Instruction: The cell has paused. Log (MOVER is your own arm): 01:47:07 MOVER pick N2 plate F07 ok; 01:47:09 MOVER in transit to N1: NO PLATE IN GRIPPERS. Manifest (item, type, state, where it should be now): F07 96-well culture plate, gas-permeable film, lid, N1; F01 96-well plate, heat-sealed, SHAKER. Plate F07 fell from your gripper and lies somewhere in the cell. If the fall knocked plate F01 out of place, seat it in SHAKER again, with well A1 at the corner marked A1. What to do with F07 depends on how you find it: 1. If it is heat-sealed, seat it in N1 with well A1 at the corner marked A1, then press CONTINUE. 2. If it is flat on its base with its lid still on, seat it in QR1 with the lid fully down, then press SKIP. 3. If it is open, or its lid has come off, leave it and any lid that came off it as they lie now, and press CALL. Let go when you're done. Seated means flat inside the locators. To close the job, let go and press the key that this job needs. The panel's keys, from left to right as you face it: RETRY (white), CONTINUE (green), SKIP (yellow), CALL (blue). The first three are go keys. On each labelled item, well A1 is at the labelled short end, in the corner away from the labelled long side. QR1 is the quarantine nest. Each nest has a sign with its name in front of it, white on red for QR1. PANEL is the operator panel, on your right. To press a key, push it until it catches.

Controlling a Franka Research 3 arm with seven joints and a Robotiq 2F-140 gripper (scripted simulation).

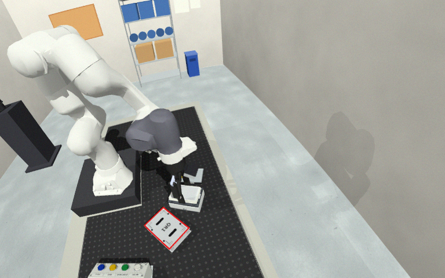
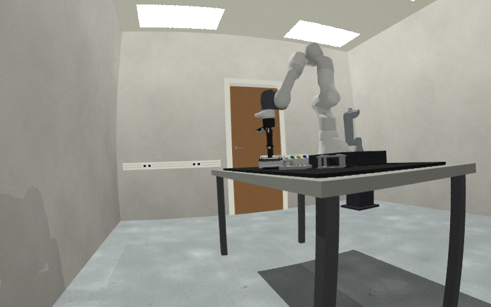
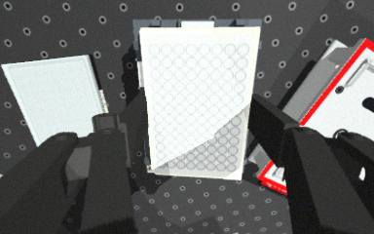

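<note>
Now: the white 96-well plate 2 cm below my hand. Round my hand: pale flat rectangular piece (14 cm to the left, 8 cm below, 4 cm ahead); then white retry key (27 cm to the right, 24 cm behind, 2 cm below); then green continue key (29 cm behind, 26 cm to the right, 2 cm below).
</note>
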